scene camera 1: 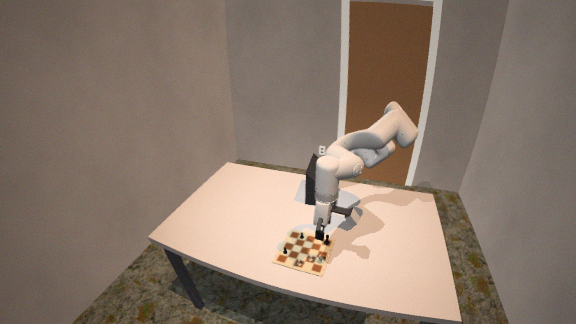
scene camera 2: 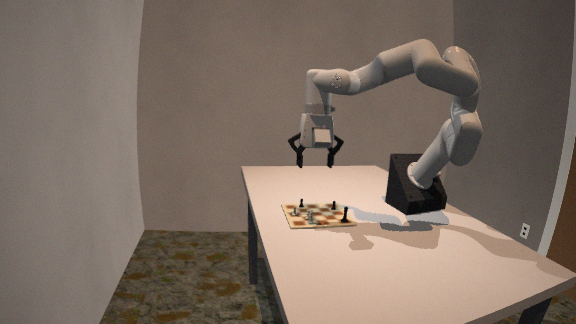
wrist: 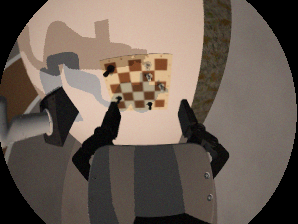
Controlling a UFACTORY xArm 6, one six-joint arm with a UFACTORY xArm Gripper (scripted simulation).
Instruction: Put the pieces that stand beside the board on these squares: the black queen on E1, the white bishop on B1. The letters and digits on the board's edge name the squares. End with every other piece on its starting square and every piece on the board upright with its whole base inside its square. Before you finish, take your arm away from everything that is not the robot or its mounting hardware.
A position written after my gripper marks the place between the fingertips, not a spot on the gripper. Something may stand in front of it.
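Scene camera 1 gives me a chessboard [scene camera 1: 296, 248] together with my gripper [scene camera 1: 322, 231]. In scene camera 2 I see my gripper [scene camera 2: 315, 167], and the chessboard [scene camera 2: 324, 217] shows there too. The wrist view has the chessboard [wrist: 128, 80] as well, and with it my gripper [wrist: 149, 107].
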